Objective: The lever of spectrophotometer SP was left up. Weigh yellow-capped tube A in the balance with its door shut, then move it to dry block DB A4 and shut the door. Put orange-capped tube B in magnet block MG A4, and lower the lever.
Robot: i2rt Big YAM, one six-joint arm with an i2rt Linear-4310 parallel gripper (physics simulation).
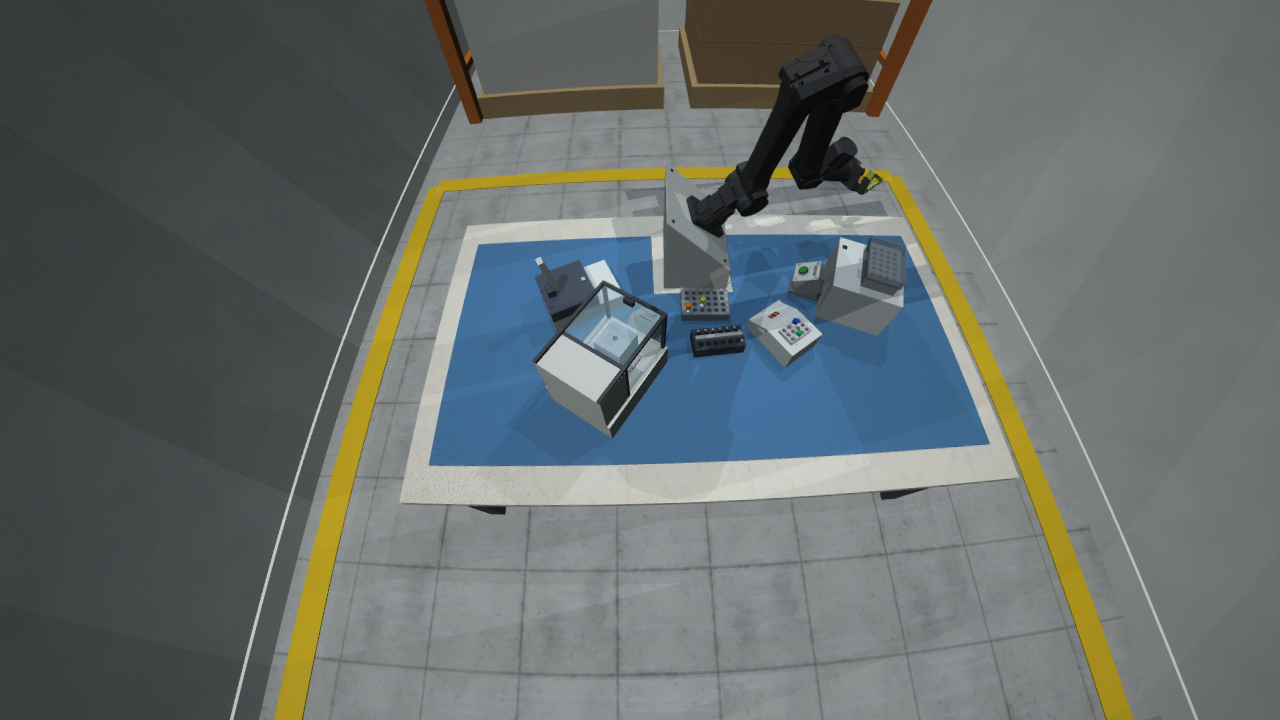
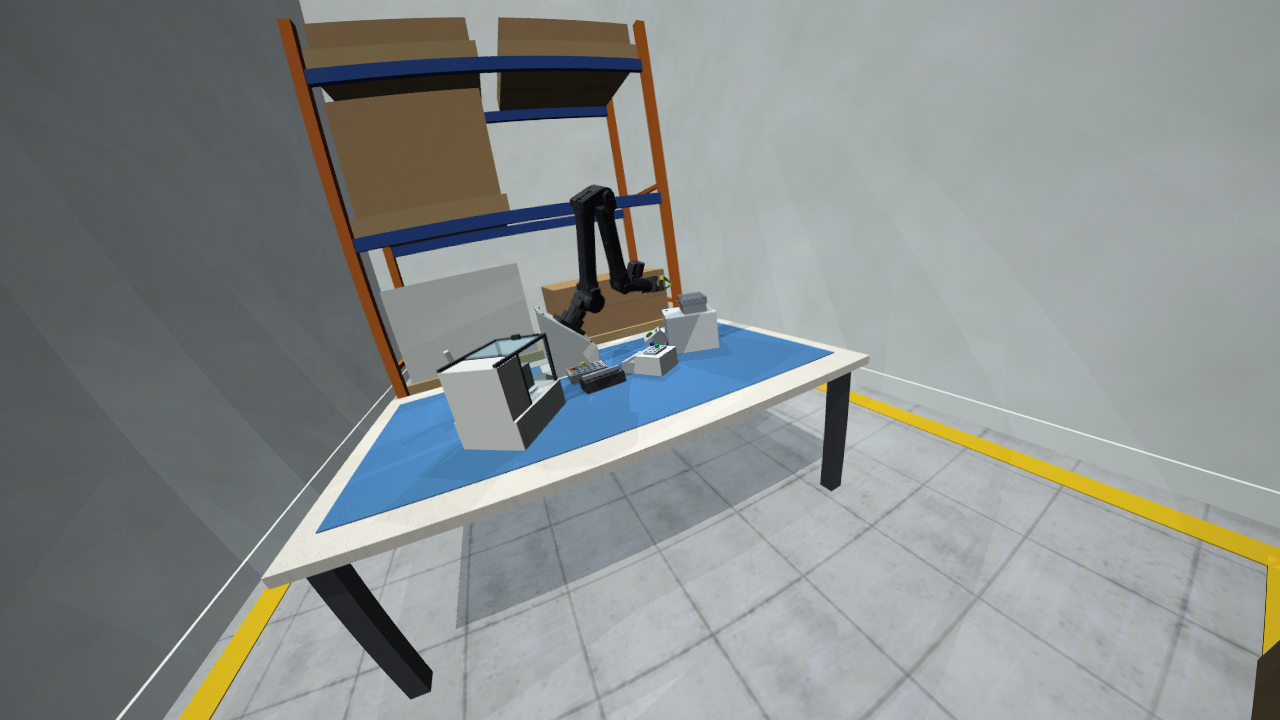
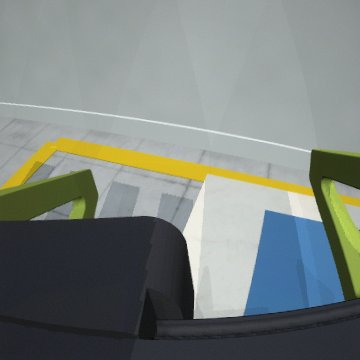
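My gripper (image 1: 873,180) (image 2: 665,282) (image 3: 200,172) is open and empty, in the air beyond the table's back right, far from the tubes. Yellow-capped tube A (image 1: 702,299) and orange-capped tube B (image 1: 688,306) stand in the grey rack (image 1: 705,313) before the arm base. The balance (image 1: 581,368) (image 2: 474,407) stands left; its side facing the blocks looks open. The black magnet block (image 1: 716,341) (image 2: 602,380) lies before the rack. A white block with a red display, likely the dry block (image 1: 773,333) (image 2: 662,361), is to its right. The dark spectrophotometer (image 1: 575,284), behind the balance, has its lever (image 1: 545,272) up.
A tall white box (image 1: 861,302) (image 2: 698,331) with a grey holed block (image 1: 886,262) (image 2: 691,301) on top stands at the right. A small green-button device (image 1: 805,275) is beside it. The grey arm base (image 1: 689,250) rises at the table's back edge.
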